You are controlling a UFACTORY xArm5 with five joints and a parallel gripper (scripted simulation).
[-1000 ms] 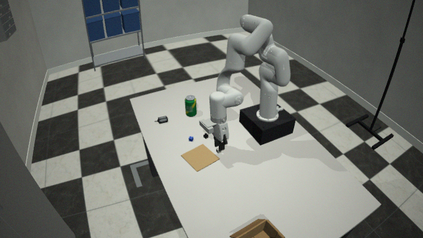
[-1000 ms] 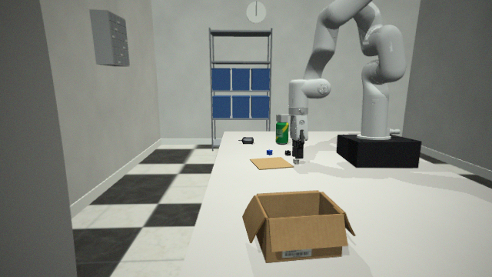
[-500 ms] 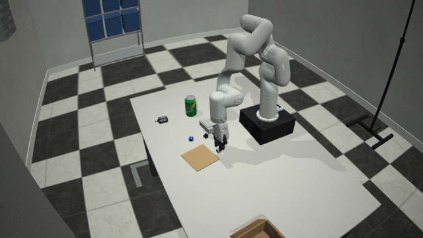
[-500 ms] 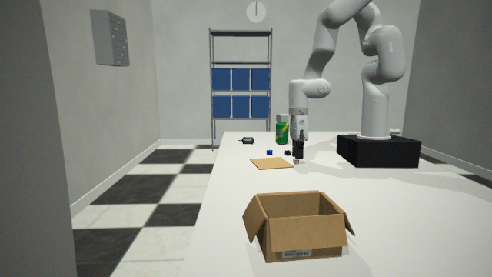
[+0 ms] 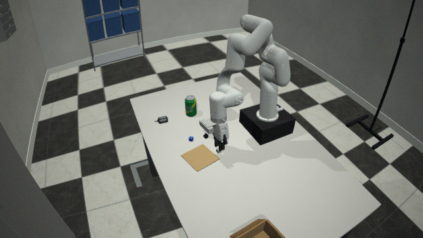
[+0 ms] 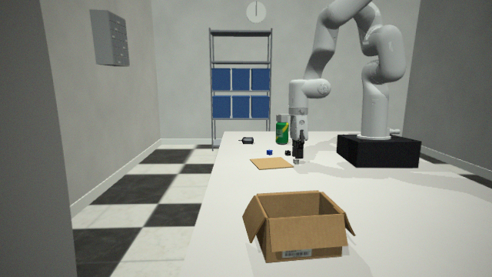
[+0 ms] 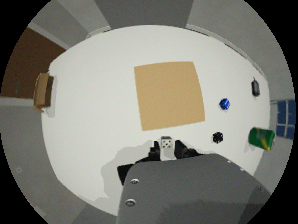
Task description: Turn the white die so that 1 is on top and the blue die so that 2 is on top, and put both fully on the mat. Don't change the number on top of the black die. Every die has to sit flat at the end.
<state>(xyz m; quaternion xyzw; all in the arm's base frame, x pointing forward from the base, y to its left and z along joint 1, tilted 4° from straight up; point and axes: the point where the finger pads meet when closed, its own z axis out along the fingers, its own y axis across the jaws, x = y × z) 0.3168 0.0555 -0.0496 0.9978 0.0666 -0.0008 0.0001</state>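
The white die is 10 mm ahead of my hand and 40 mm below it. Also, from my hand: blue die: 100 mm ahead, 140 mm to the right, 40 mm below; then tan mat: 110 mm ahead, 40 mm below; then black die: 20 mm ahead, 130 mm to the right, 40 mm below.
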